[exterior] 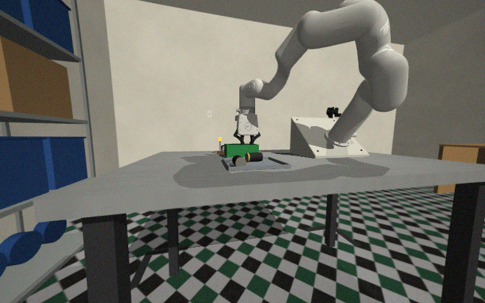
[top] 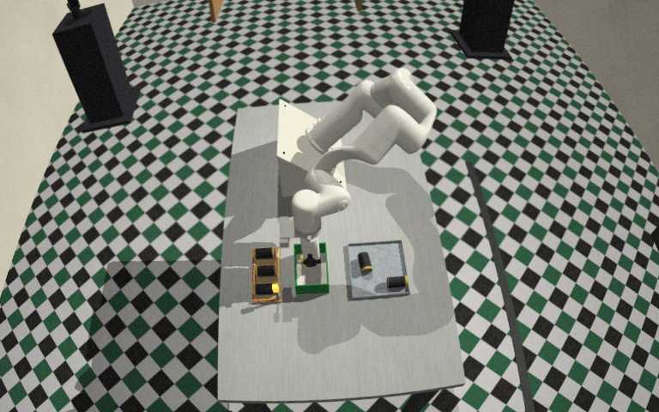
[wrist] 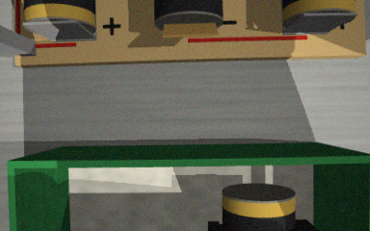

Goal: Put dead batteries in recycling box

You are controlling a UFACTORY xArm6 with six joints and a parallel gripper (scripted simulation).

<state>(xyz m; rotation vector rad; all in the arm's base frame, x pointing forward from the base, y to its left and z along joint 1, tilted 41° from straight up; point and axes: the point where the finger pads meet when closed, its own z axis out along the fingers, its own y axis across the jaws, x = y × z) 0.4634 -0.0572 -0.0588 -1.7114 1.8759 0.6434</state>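
The green recycling box is 3 cm below my hand and 3 cm ahead of it. Round my hand: grey tray 21 cm to the left, 5 cm below, 5 cm ahead.
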